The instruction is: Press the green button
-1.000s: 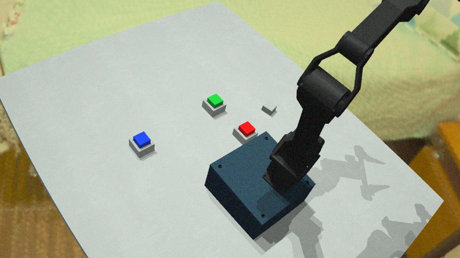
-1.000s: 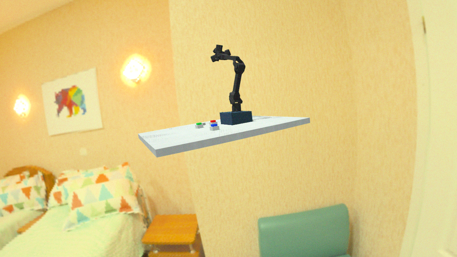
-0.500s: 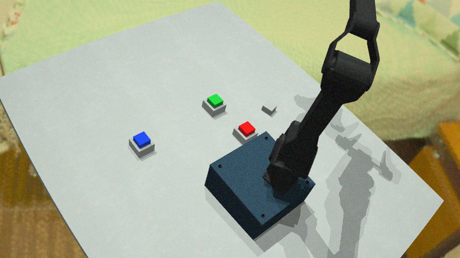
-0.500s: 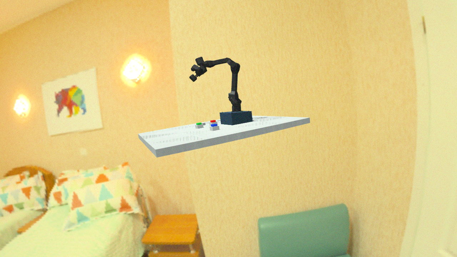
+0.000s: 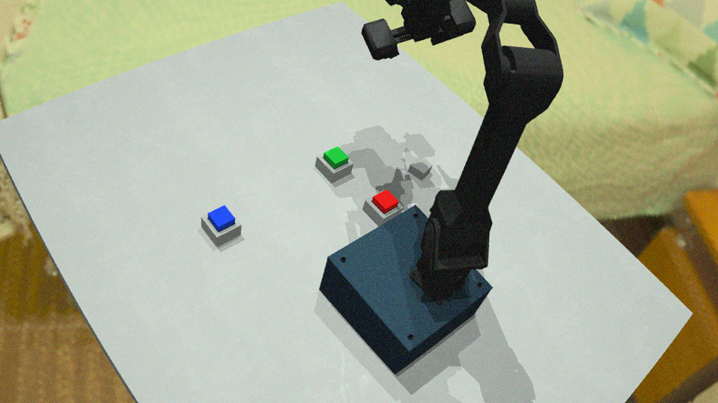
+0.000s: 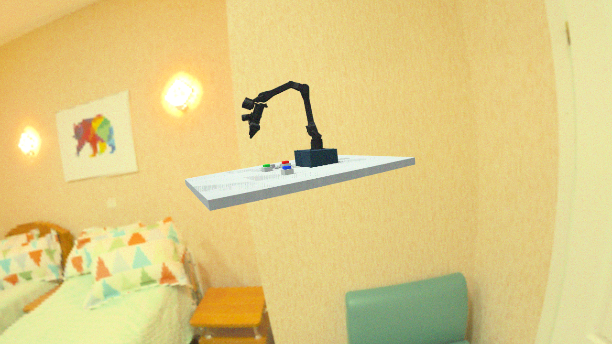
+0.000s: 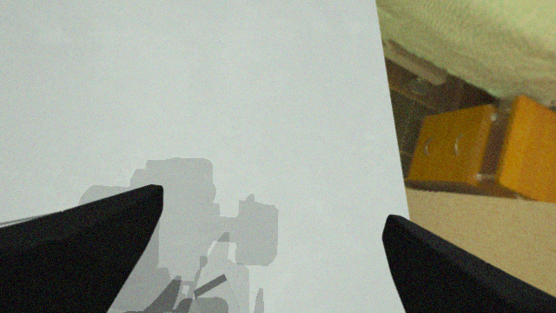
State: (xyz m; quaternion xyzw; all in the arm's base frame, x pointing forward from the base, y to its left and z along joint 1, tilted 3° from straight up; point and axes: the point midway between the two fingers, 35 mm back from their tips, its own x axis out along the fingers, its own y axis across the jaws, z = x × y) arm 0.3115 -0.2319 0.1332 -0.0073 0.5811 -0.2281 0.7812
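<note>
My gripper tip is now 18 cm above the green button, 16 cm to the right of it and 1 cm past it. From my gripper tip the other things lie so: red button: 18 cm below, 16 cm to the left, 14 cm behind; small grey block: 20 cm below, 11 cm behind, 2 cm to the left; blue button: 40 cm to the left, 18 cm below.
</note>
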